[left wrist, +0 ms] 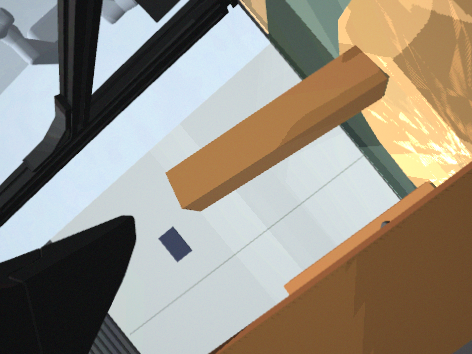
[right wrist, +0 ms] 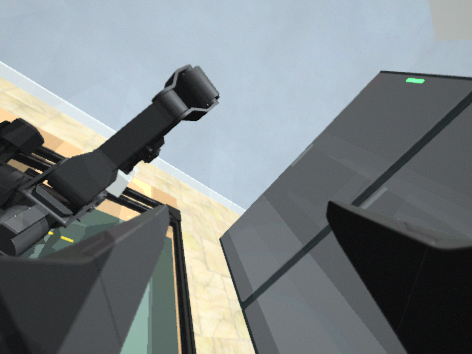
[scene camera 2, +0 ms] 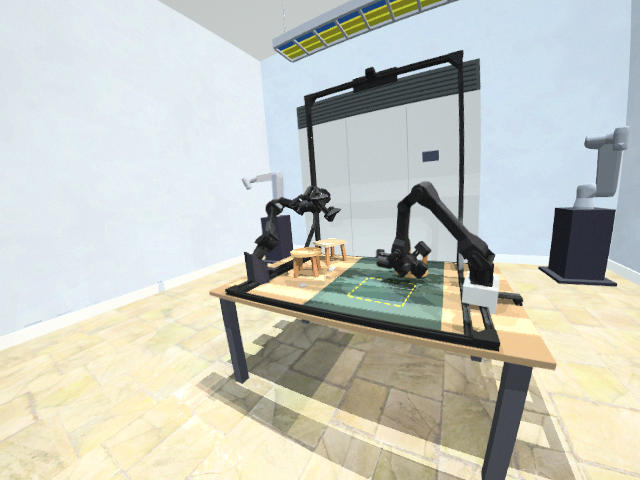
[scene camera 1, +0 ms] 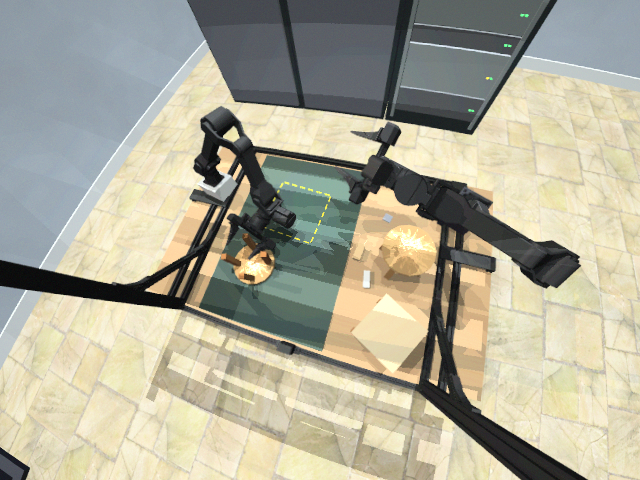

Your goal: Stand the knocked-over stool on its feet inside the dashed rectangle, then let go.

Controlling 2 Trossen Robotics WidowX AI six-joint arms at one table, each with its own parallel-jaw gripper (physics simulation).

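Places are measured from the left arm's base along level axes (x back, y right, z up), in millimetres.
Pixels of known places: left gripper, fingertip midpoint: (left wrist: 258, 230) (scene camera 2: 418, 256) (scene camera 1: 237, 252); right gripper, fingertip midpoint: (right wrist: 248, 210) (scene camera 2: 334, 203) (scene camera 1: 343, 149); left arm's base, origin of the base link: (scene camera 2: 481, 280) (scene camera 1: 214, 179); right arm's base, origin of the base link: (scene camera 2: 256, 257).
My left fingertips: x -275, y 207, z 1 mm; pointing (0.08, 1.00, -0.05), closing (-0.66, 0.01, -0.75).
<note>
Ahead of a thing's pixels: the offset from my left fingertips to its top centre. "spot": to the spot under its first point. Level surfaces: height alone.
The knocked-over wooden stool {dx -36, dy +1, dz +24 mm} (scene camera 1: 253, 272) lies on the green mat {dz -87 mm} (scene camera 1: 294, 305) (scene camera 2: 339, 305), round seat down and legs sticking up, just outside the near-left corner of the dashed yellow rectangle {spot: dx -64, dy -364, dz -86 mm} (scene camera 1: 308, 189) (scene camera 2: 375, 301). My left gripper (scene camera 1: 248, 236) (scene camera 2: 405, 268) (left wrist: 258, 230) is open, low among the stool's legs. In the left wrist view one leg {dx +19, dy +32, dz +24 mm} (left wrist: 277, 133) crosses ahead of the fingers and another (left wrist: 357, 298) fills the lower right, hiding one finger. My right gripper (scene camera 1: 357, 158) (scene camera 2: 330, 212) (right wrist: 248, 210) is open and empty, raised high above the mat's far right edge.
A round-topped stool {dx -500, dy -242, dz +33 mm} (scene camera 1: 409, 250) (scene camera 2: 305, 259) and a square-topped stool {dx -536, dy +2, dz +32 mm} (scene camera 1: 391, 330) (scene camera 2: 330, 248) stand upright on the bare wooden part of the table. Small pale blocks {dx -422, dy -129, dz -80 mm} (scene camera 1: 367, 278) lie beside them. A black frame (scene camera 1: 434, 305) borders the table. Dark cabinets (scene camera 1: 342, 52) stand behind.
</note>
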